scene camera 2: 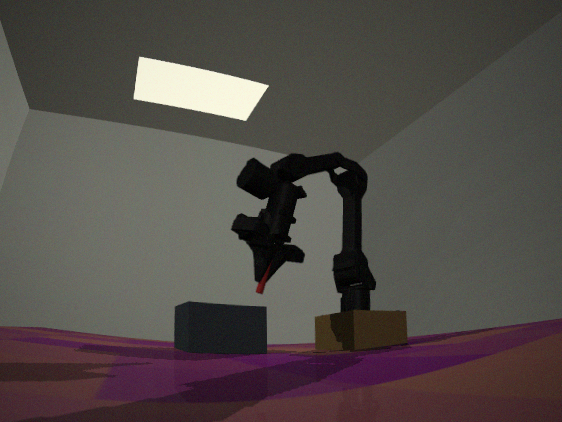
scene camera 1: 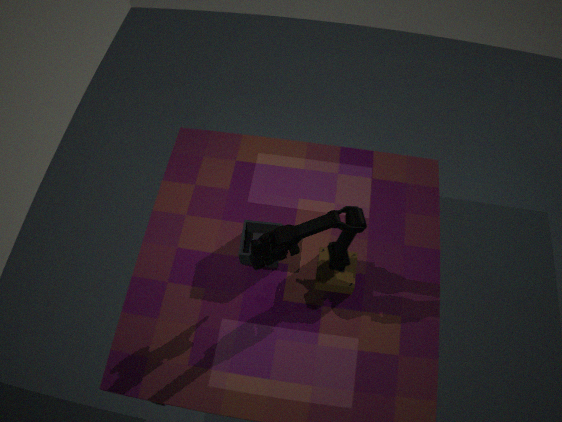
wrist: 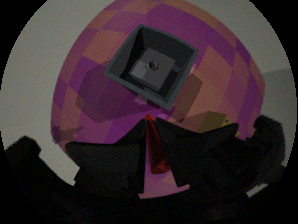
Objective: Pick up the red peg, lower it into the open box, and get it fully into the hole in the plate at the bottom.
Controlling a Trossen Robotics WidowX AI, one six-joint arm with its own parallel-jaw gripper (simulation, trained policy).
Scene:
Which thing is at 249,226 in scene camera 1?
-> A dark box.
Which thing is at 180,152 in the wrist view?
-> My gripper.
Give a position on a dark box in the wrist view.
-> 143,36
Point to a grey plate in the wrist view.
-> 152,67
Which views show the dark box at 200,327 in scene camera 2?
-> Scene camera 2, scene camera 1 and the wrist view: all of them.

